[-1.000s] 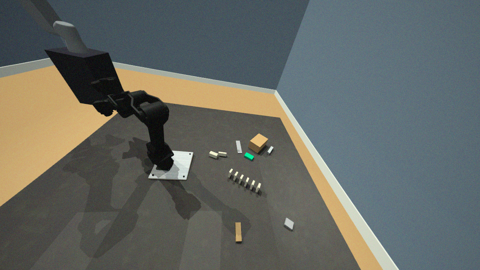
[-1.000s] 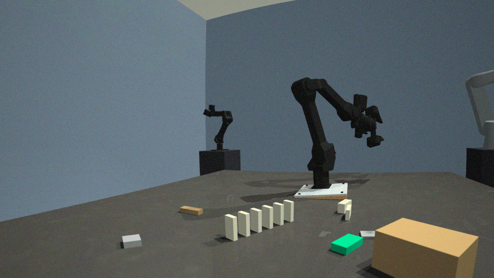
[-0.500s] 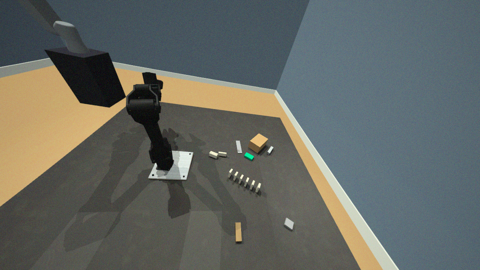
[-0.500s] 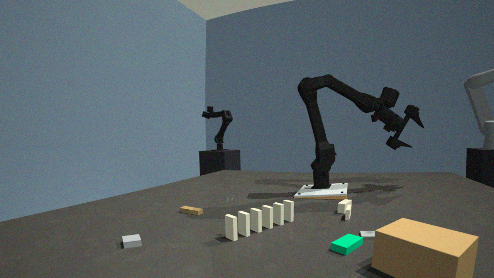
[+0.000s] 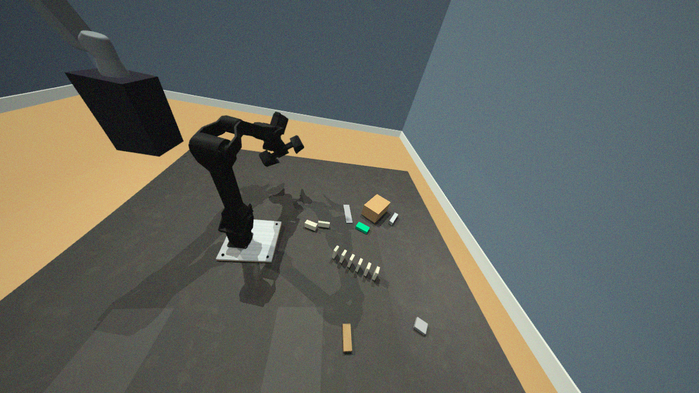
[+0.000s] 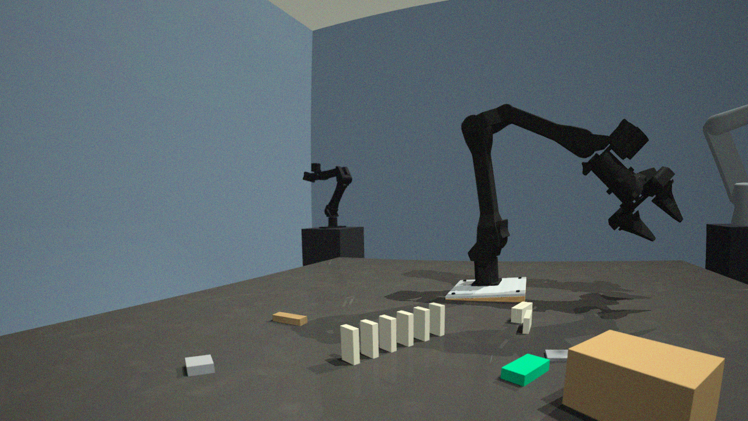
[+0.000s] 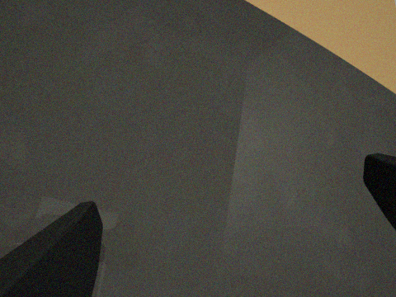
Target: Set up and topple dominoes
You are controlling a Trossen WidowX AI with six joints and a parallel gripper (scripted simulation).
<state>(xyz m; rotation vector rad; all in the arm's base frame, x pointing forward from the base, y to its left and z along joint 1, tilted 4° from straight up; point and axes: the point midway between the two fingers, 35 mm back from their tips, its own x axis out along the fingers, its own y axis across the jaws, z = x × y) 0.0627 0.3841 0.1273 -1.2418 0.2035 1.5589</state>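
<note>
My gripper tip is now 320 mm short of the flat grey strip, 180 mm to the left of it and 140 mm above it. From my gripper tip the other things lie so: green block 390 mm ahead, 260 mm to the right, 130 mm below; then tan box 450 mm ahead, 150 mm to the right, 110 mm below; then tan bar 670 mm to the right, 320 mm ahead, 130 mm below.
</note>
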